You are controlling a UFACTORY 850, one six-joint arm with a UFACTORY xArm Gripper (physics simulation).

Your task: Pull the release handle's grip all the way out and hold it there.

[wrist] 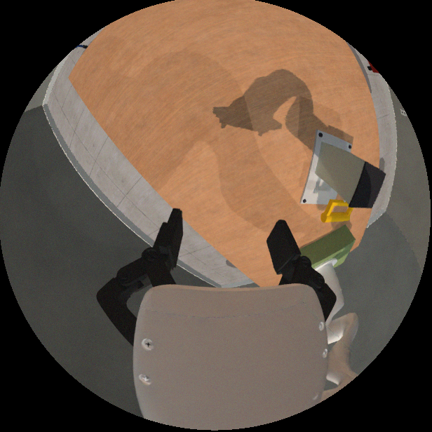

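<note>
The release handle's yellow grip [337, 210] is a small frame-shaped piece at the right of the wrist view, beside the lower end of a pale mounting plate [310, 188]. A beige box-like housing with a dark end [367, 185] stands on that plate. My gripper [229, 226] is open and empty, its two black fingers wide apart. It is to the left of the yellow grip and does not touch it. How the grip joins the housing is hidden.
A green block [328, 246] lies just below the yellow grip, close to the right finger, with pale arm parts [330, 290] beneath it. The wooden table top [165, 110] carries the arm's shadow. Its edge runs past the left finger, with light floor tiles [107, 150] beyond.
</note>
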